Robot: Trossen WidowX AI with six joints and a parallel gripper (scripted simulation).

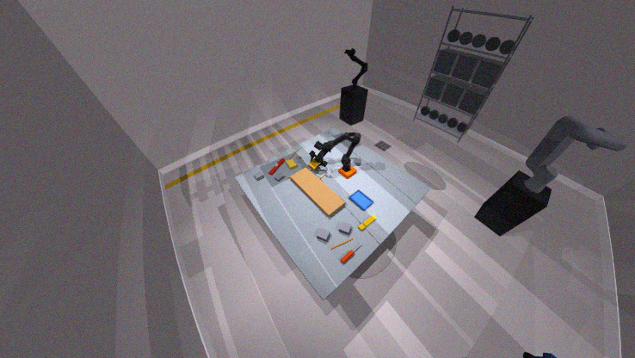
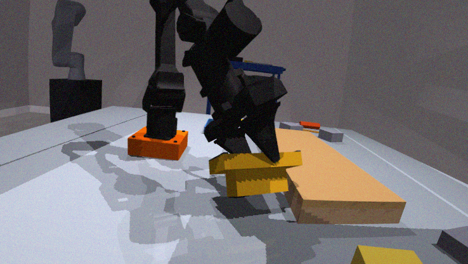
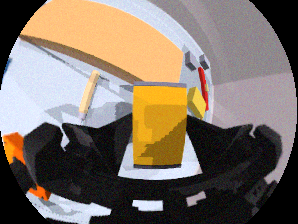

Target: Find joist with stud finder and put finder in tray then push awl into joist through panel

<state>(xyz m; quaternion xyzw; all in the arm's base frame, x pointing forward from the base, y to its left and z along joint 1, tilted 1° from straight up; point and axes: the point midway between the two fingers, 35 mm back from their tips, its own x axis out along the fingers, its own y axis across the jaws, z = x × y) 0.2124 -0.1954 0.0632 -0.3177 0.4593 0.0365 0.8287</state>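
Right now the green square light is 3 cm behind my gripper tip, 4 cm to the right of it and 4 cm below it. Also, from my gripper tip: awl 4 cm behind, 11 cm to the left, 6 cm below; yellow stud finder 2 cm behind, 2 cm to the right, 3 cm below; yellow block 13 cm ahead, 19 cm to the right, 5 cm below.
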